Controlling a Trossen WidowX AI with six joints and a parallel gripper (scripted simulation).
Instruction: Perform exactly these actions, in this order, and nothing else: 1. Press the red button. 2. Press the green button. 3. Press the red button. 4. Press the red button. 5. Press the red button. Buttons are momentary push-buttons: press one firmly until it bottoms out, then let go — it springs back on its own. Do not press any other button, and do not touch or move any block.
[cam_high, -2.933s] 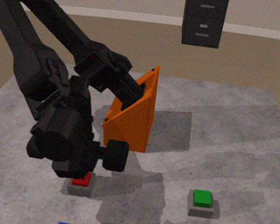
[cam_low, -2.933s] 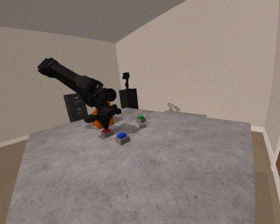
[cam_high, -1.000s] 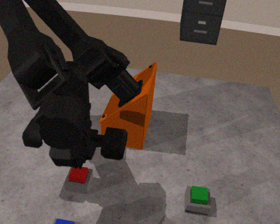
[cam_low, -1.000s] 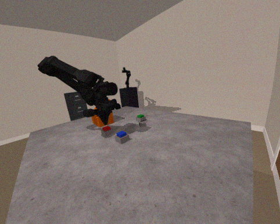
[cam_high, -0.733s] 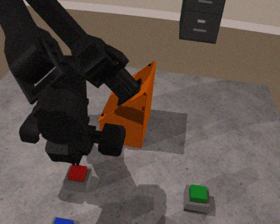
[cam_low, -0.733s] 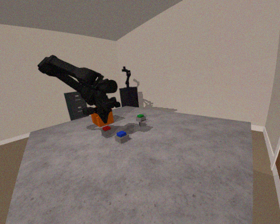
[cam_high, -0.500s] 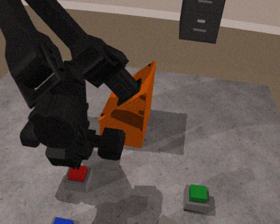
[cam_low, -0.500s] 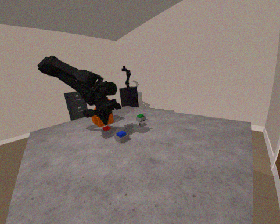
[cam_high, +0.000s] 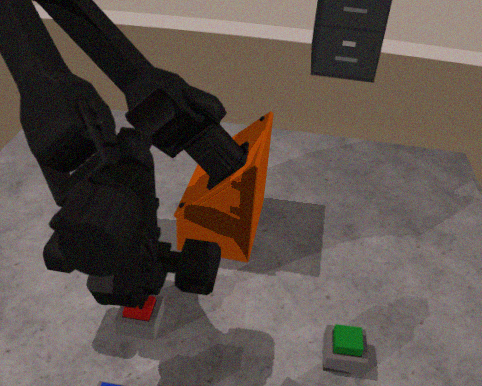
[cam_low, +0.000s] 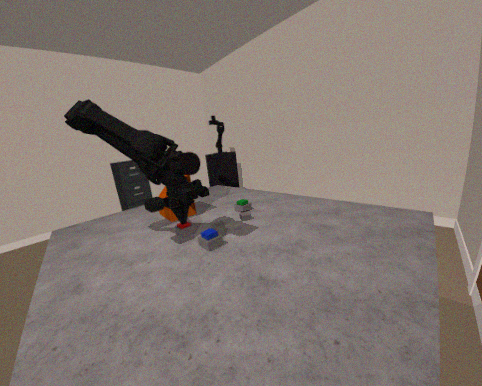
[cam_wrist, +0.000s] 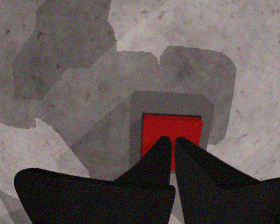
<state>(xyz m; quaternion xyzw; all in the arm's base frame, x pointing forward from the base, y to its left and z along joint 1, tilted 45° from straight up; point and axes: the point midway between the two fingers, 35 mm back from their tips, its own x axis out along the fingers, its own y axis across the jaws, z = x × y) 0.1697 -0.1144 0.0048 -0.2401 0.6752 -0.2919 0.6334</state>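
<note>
My gripper tip is 10 mm above the red button. From my gripper tip the other things lie so: blue button (130 mm ahead); then green button (10 mm ahead, 250 mm to the left); then small grey block (80 mm ahead, 190 mm to the left, 20 mm below).
</note>
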